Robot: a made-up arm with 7 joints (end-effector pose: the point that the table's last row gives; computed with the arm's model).
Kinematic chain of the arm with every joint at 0, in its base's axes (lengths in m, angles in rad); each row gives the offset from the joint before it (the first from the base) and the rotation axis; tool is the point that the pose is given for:
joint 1: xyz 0 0.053 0 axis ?
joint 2: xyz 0 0.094 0 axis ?
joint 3: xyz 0 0 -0.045 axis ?
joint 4: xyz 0 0 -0.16 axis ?
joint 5: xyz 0 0 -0.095 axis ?
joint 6: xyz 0 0 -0.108 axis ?
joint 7: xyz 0 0 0 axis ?
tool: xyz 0 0 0
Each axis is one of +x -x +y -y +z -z.
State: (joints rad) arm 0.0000 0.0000 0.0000 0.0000 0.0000 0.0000 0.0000
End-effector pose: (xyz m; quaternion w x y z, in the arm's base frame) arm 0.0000 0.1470 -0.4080 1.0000 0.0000 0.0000 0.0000
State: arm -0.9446 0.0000 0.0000 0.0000 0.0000 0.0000 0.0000
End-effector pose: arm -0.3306 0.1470 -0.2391 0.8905 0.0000 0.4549 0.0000
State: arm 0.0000 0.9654 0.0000 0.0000 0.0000 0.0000 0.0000
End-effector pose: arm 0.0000 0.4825 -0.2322 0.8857 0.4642 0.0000 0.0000
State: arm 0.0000 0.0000 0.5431 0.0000 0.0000 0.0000 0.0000
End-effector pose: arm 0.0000 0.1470 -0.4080 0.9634 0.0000 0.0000 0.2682
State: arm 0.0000 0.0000 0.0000 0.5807 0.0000 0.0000 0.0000
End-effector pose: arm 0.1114 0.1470 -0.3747 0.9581 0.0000 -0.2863 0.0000
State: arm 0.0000 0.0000 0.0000 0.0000 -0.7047 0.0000 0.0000
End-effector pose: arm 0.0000 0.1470 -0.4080 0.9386 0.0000 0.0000 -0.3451
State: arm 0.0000 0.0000 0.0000 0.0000 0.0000 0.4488 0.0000
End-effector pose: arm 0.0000 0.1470 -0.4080 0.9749 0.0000 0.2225 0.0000
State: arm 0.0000 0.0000 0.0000 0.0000 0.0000 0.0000 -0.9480
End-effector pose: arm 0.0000 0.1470 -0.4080 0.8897 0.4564 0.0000 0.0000
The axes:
joint 1: -y
joint 2: +x
joint 3: +z
joint 4: -y
joint 5: +z
joint 6: +y
joint 7: -x

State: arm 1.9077 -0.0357 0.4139 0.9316 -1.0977 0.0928 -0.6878
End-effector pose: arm 0.2605 0.2008 0.2493 0.1080 0.4693 -0.7913 0.3768
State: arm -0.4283 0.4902 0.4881 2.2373 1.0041 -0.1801 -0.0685
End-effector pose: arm 0.1137 0.2504 -0.0903 0.4811 -0.0988 -0.8587 0.1460
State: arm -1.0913 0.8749 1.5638 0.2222 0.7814 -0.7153 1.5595
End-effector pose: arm -0.1986 0.4850 -0.1036 0.8172 0.2360 -0.5229 -0.0551
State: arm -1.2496 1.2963 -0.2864 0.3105 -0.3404 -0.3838 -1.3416
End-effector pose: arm -0.0997 0.5256 -0.0959 0.4205 0.5197 -0.1131 -0.7351
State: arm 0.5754 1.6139 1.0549 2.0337 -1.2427 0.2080 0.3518
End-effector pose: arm -0.0134 0.2544 0.1853 0.0616 -0.9806 0.1781 -0.0549
